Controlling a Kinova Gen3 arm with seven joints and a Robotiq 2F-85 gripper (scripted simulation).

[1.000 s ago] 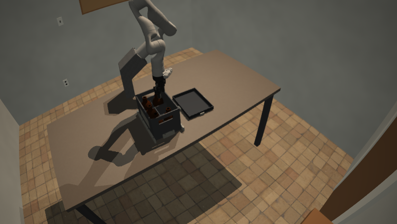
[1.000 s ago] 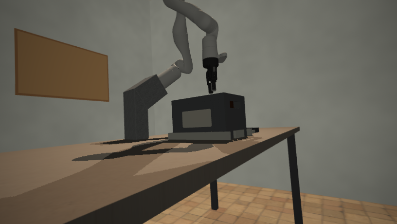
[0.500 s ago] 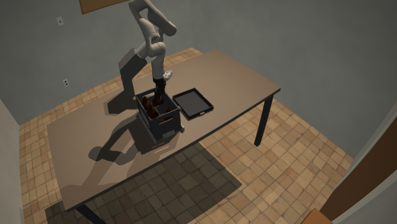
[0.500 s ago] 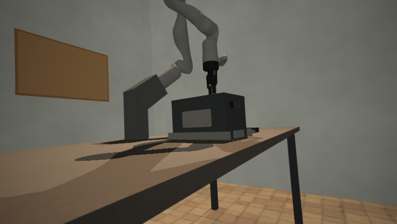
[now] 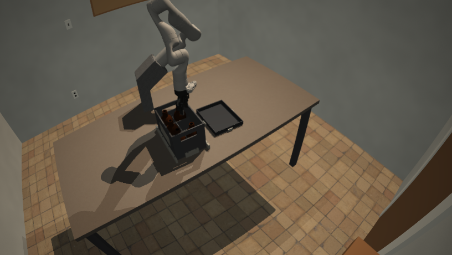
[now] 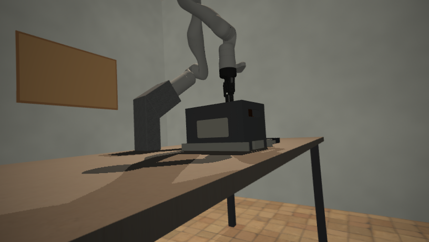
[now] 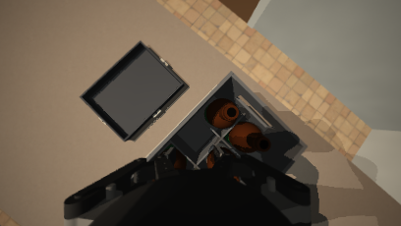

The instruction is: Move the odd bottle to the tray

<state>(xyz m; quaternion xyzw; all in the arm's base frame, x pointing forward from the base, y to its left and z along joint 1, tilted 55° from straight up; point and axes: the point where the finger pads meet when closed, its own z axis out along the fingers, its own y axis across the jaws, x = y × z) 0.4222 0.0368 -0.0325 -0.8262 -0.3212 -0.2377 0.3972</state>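
My gripper is now 40 mm to the left of the crate and 120 mm above it. The rest, counted from my hand: dark tray: 40 mm behind, 230 mm to the left, 190 mm below; glass bottle: 90 mm behind, 110 mm below.
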